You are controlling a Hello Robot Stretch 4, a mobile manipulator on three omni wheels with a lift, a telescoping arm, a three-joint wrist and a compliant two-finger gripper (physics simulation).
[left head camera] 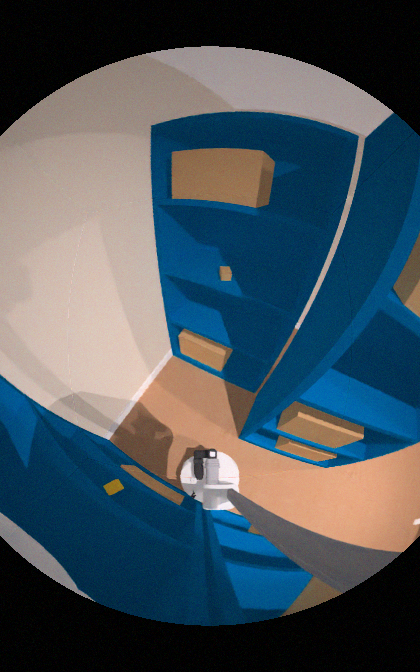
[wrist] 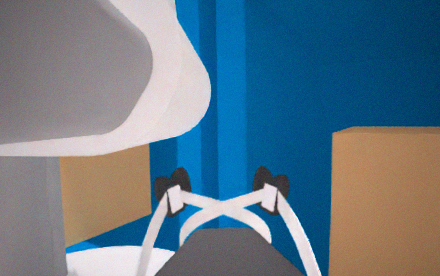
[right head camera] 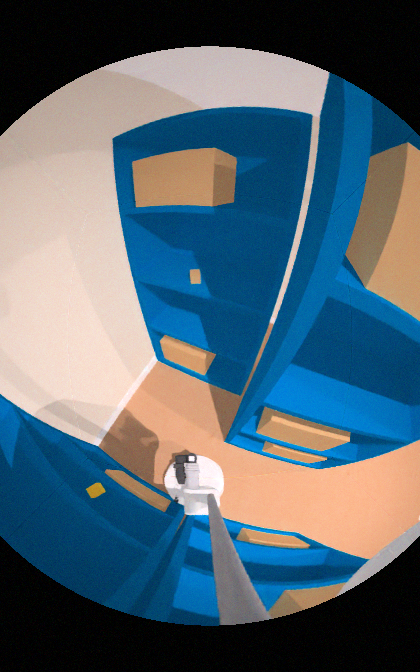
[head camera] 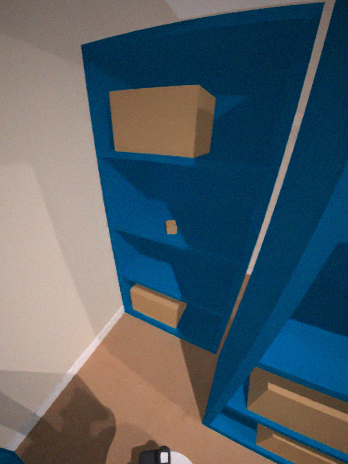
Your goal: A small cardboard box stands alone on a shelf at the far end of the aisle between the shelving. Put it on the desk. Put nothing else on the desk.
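Frame: origin at the robot's base, x up, y left, z back, level; metres.
Seen in the pictures: gripper, fingertip midpoint: [wrist: 221, 182].
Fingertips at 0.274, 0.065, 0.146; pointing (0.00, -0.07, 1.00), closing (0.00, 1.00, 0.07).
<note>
A point is followed by its place in that frame, as x, y, z.
A small cardboard box [head camera: 171, 227] {1.011, -0.044, -1.014} [left head camera: 225, 273] [right head camera: 195, 276] stands alone on a middle shelf of the blue shelf unit at the aisle's end, between a big box above and a low box below. My gripper [wrist: 221, 182] {0.274, 0.065, 0.146} is open, with its two dark fingertips well apart and nothing between them. In the wrist view it faces blue shelving, and the small box does not show there. The gripper is far from the small box, back over the robot's base. The desk does not show in these views.
A large carton [head camera: 155, 122] {1.558, 0.043, -1.002} [left head camera: 217, 176] stands on the shelf above. A low carton [head camera: 156, 305] {0.270, 0.060, -1.010} lies on the bottom shelf. A yellow block [left head camera: 113, 487] [right head camera: 95, 490] sits in the left shelving. More blue shelving with cartons [head camera: 305, 400] {0.776, -0.482, -0.235} stands at the right. A large carton [wrist: 387, 200] {0.254, 0.226, 0.148} shows right of the gripper.
</note>
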